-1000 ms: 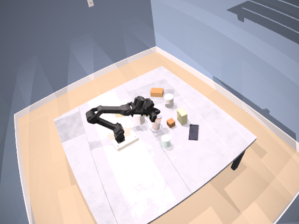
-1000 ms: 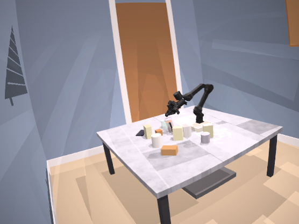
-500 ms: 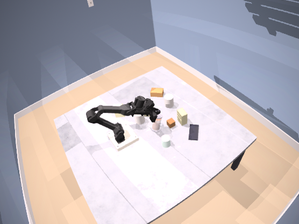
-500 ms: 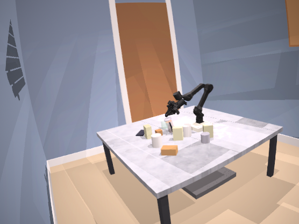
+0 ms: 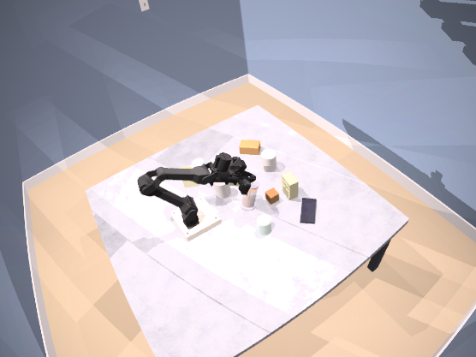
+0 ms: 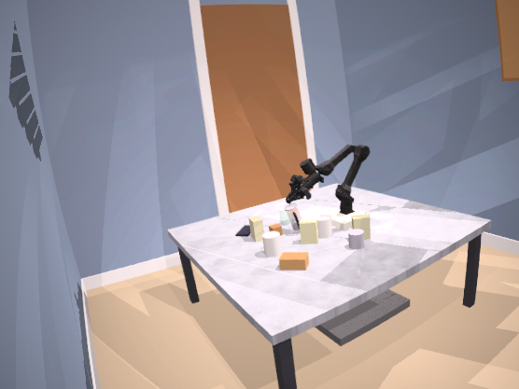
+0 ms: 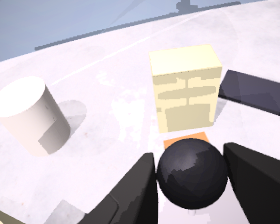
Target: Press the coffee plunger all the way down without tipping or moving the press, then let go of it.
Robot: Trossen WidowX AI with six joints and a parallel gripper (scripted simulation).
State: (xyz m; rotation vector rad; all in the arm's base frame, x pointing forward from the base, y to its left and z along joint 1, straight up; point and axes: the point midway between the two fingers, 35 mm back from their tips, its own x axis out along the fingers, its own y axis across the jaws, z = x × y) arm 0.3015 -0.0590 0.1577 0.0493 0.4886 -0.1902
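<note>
My gripper tip is 2 cm past the coffee press, 2 cm to the right of it and 9 cm above it. The rest, counted from my gripper tip: orange cube 7 cm ahead, 3 cm to the right, 15 cm below; then orange box 20 cm ahead, 34 cm to the left, 15 cm below; then dark flat block 16 cm ahead, 21 cm to the right, 17 cm below.
</note>
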